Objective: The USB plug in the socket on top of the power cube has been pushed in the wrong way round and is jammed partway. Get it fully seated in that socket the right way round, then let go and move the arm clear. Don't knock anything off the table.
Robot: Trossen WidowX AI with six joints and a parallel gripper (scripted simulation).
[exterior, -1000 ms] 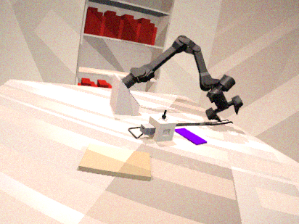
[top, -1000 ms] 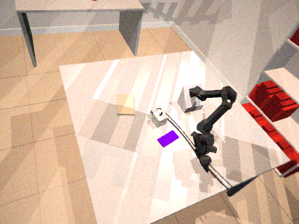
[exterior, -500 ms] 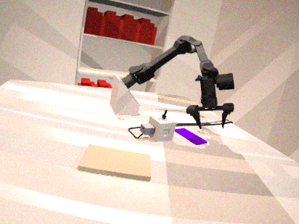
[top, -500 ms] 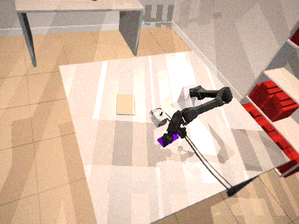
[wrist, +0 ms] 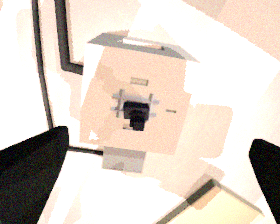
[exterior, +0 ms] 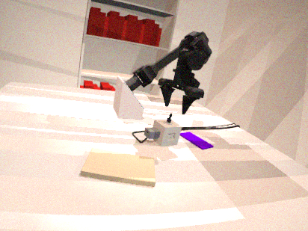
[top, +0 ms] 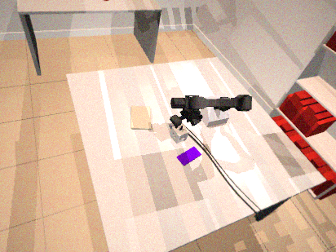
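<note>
My gripper tip is 4 cm above the USB plug, 1 cm to the left of it and 1 cm past it. Round my gripper tip: purple card 14 cm to the left, 13 cm below, 1 cm behind; then tan board 22 cm to the right, 16 cm ahead, 12 cm below; then USB socket 6 cm below, 1 cm to the right, 1 cm behind.
</note>
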